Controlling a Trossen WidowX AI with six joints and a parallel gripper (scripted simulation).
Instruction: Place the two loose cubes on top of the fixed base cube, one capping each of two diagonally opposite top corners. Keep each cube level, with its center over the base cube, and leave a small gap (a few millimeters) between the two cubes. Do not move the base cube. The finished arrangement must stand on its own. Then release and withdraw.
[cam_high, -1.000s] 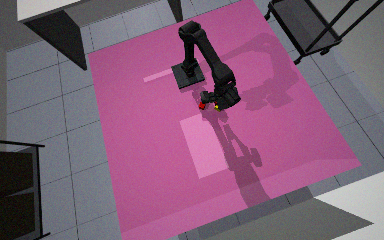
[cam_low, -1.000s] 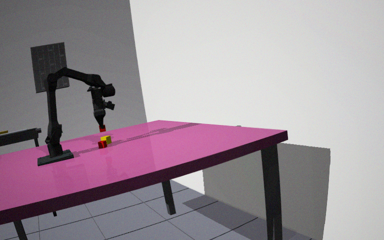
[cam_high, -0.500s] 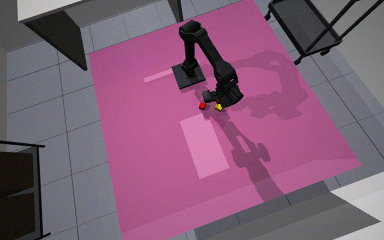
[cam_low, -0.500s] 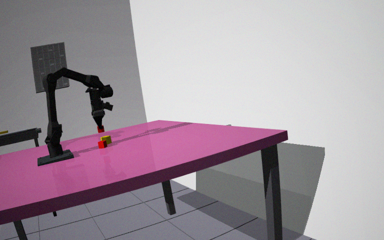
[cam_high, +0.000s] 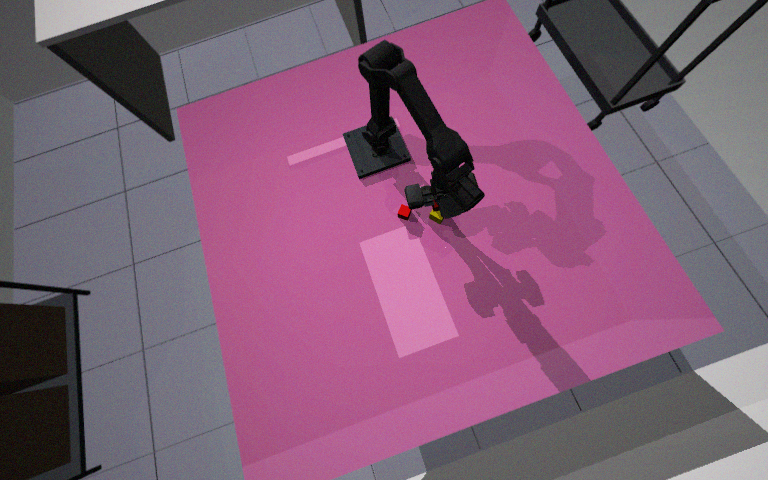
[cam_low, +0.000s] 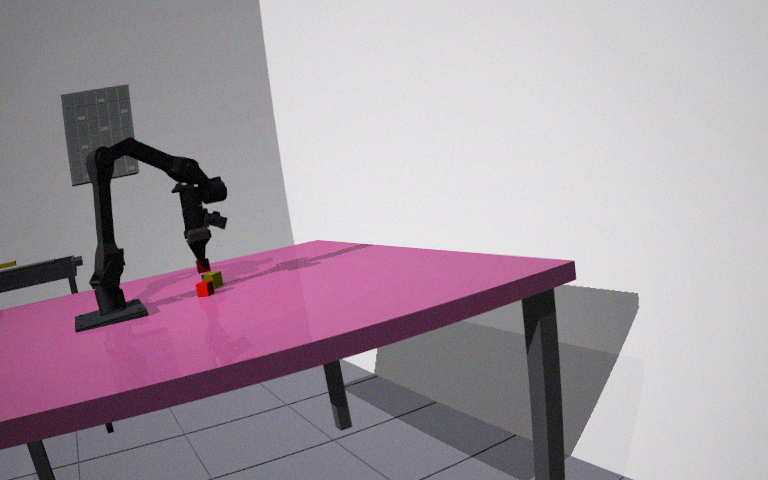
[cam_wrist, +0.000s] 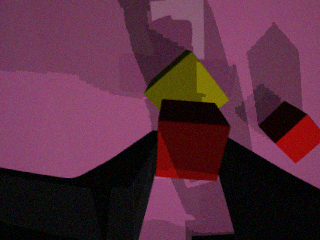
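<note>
My gripper tip is now 40 mm above the yellow base cube and 20 mm short of it.
</note>
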